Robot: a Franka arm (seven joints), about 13 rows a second.
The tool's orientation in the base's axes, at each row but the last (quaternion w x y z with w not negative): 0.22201 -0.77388 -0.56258 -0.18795; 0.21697 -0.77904 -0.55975 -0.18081; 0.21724 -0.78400 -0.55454 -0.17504; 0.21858 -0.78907 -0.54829 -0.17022; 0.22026 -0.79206 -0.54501 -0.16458; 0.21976 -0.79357 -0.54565 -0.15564; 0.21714 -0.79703 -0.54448 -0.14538; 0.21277 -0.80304 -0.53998 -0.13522; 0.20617 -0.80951 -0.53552 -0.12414; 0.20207 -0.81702 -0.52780 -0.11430
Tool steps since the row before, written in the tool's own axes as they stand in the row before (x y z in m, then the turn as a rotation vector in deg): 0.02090 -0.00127 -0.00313 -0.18 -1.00 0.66; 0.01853 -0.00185 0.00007 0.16 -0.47 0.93; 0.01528 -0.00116 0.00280 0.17 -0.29 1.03; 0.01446 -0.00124 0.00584 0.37 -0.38 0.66; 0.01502 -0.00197 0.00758 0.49 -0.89 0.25; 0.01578 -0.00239 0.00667 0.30 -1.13 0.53; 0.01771 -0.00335 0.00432 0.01 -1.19 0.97; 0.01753 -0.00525 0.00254 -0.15 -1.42 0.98; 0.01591 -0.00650 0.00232 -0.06 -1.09 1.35; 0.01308 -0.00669 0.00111 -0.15 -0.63 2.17
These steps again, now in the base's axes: 0.00485 0.01506 0.01407 -0.98 0.49 -0.51; 0.00395 0.01526 0.00991 -0.36 0.76 -0.63; 0.00394 0.01396 0.00568 -0.18 0.77 -0.74; 0.00393 0.01492 0.00260 -0.21 0.76 -0.31; 0.00360 0.01649 0.00142 -0.66 0.79 0.18; 0.00343 0.01678 0.00241 -0.95 0.86 -0.10; 0.00332 0.01748 0.00519 -1.11 0.87 -0.61; 0.00178 0.01715 0.00665 -1.38 0.82 -0.64; 0.00028 0.01628 0.00596 -1.05 0.95 -1.00; -0.00066 0.01359 0.00564 -0.69 1.08 -1.86
